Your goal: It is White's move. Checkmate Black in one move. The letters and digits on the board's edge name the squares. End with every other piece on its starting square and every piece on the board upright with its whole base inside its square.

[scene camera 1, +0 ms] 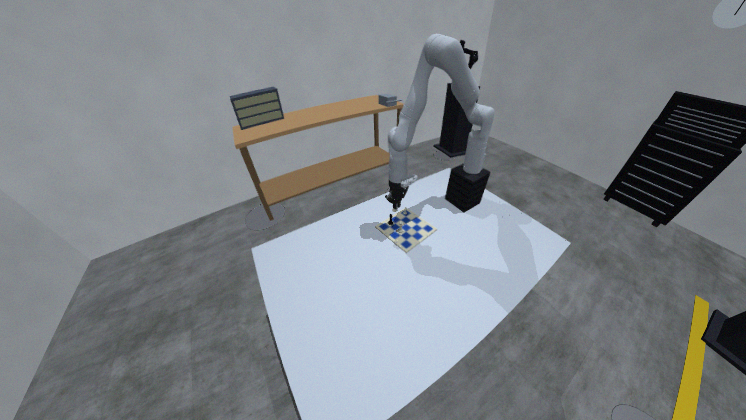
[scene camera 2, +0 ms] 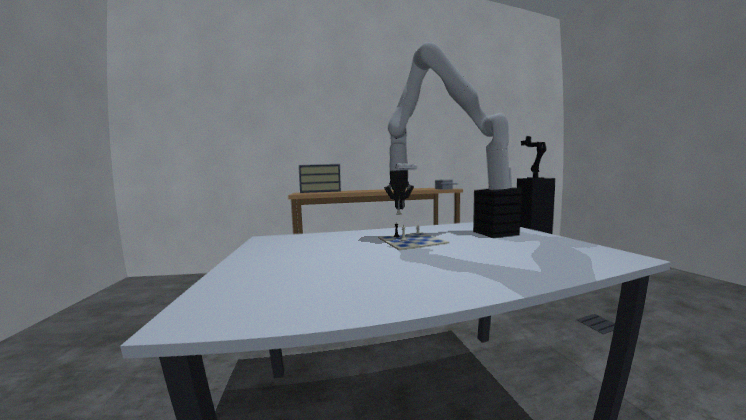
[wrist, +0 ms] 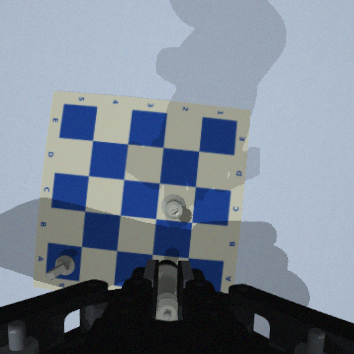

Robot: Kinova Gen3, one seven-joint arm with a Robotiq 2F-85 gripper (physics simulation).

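Seen in the pictures: gripper, fingertip midpoint: (scene camera 1: 396, 207) (scene camera 2: 399, 209) (wrist: 167, 275); arm's base, link origin: (scene camera 1: 471, 169) (scene camera 2: 499, 188).
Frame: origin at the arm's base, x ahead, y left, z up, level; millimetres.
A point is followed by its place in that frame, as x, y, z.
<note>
My gripper (scene camera 1: 395, 205) {464, 35, -76} (scene camera 2: 399, 205) {464, 35, -76} (wrist: 167, 275) {464, 35, -76} is shut on a white chess piece (scene camera 1: 395, 209) {468, 30, -89} (scene camera 2: 398, 211) {470, 28, -85} (wrist: 167, 311) {468, 26, -47}, held base down above the A side of the board (scene camera 1: 406, 250) {488, 188, -199} (scene camera 2: 400, 247) {486, 182, -199} (wrist: 150, 99) {390, 164, -199}. The black king (scene camera 1: 390, 220) {479, 4, -177} (scene camera 2: 396, 230) {476, 3, -171} stands upright, apparently on a2; the fingers mostly hide that square in the wrist view. A white piece (scene camera 1: 399, 228) {463, 69, -180} (scene camera 2: 403, 232) {456, 71, -167} (wrist: 173, 208) {455, 69, -142} stands on c2. Another white piece (scene camera 1: 405, 212) {374, -30, -189} (scene camera 2: 417, 229) {375, -33, -178} (wrist: 64, 265) {380, -25, -171} stands on a5. Their exact types are too small to tell.
The board lies on a large white table (scene camera 1: 334, 292) {841, 255, -205} (scene camera 2: 313, 292) {740, 523, -205}. The arm's black base block (scene camera 1: 467, 188) {78, 71, -56} (scene camera 2: 495, 212) {67, 90, -95} stands at the table's back right. A wooden bench (scene camera 1: 318, 115) (scene camera 2: 365, 196) stands behind the table. The arm's shadow crosses the board.
</note>
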